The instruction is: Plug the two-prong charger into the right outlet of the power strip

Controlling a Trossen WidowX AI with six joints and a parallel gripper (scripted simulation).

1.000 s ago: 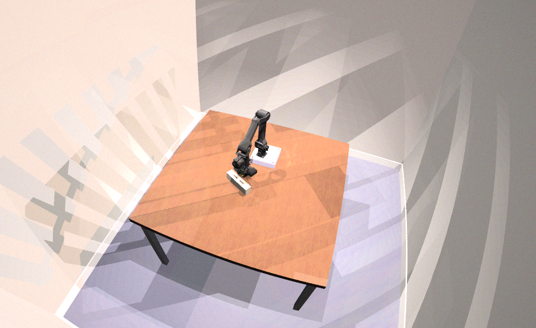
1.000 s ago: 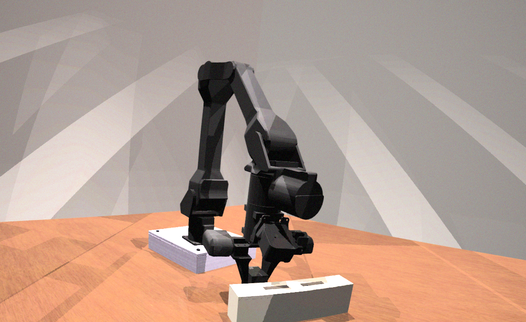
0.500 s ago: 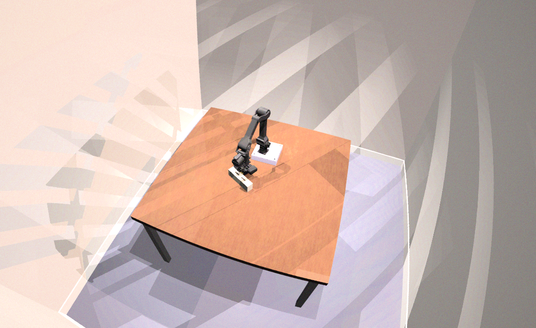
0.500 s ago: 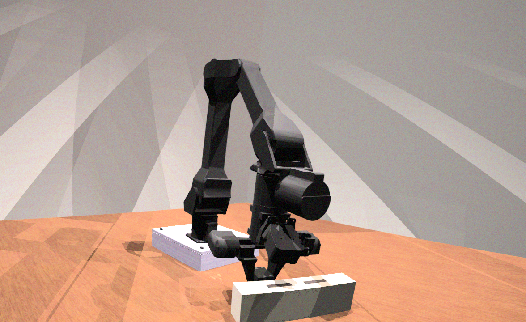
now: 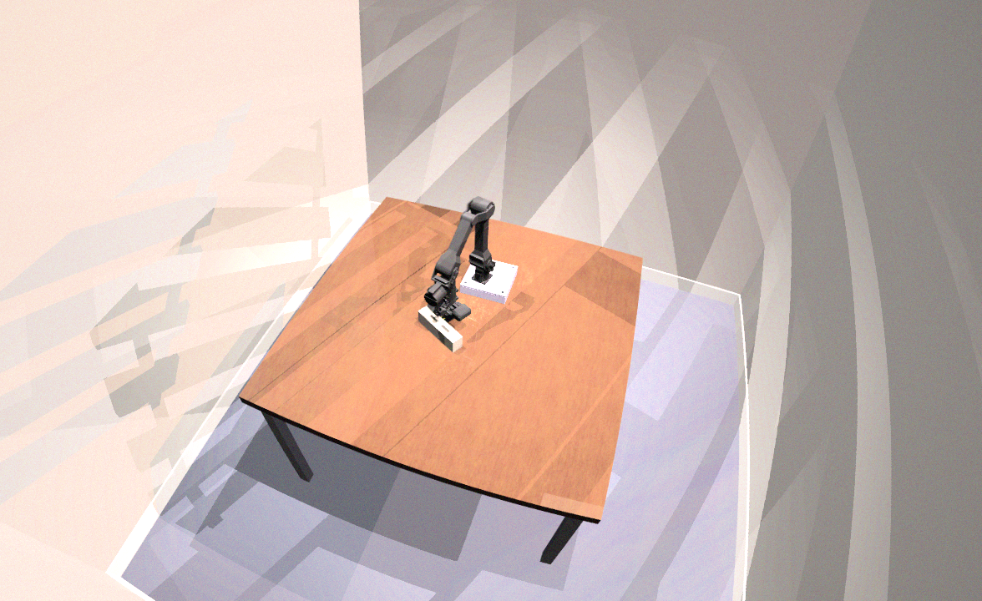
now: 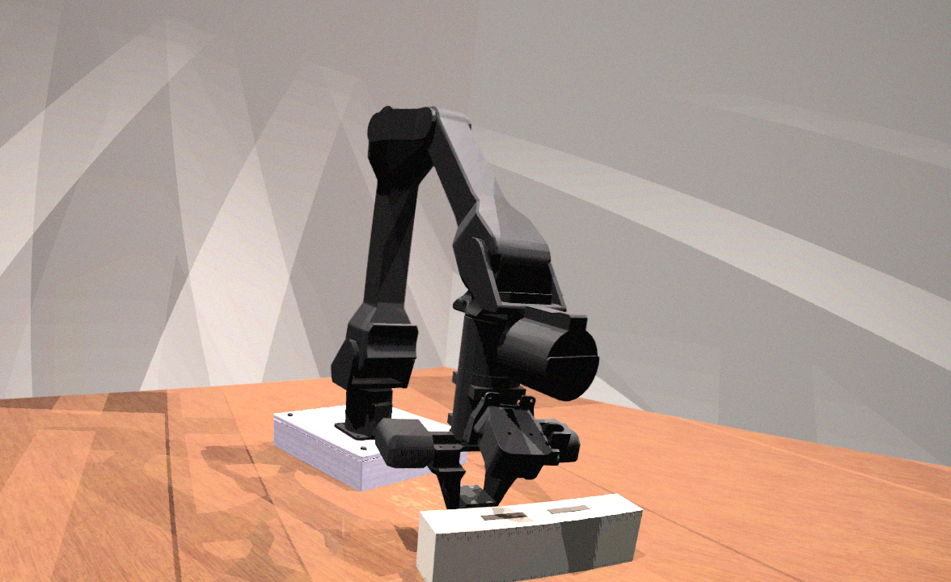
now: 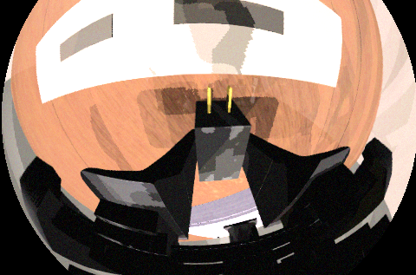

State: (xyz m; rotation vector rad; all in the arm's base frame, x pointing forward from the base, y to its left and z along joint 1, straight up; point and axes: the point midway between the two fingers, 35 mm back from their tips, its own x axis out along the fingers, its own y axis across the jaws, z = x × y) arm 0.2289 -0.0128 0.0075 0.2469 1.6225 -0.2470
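Now: the two-prong charger 2 cm ahead of my gripper tip and 1 cm above it.
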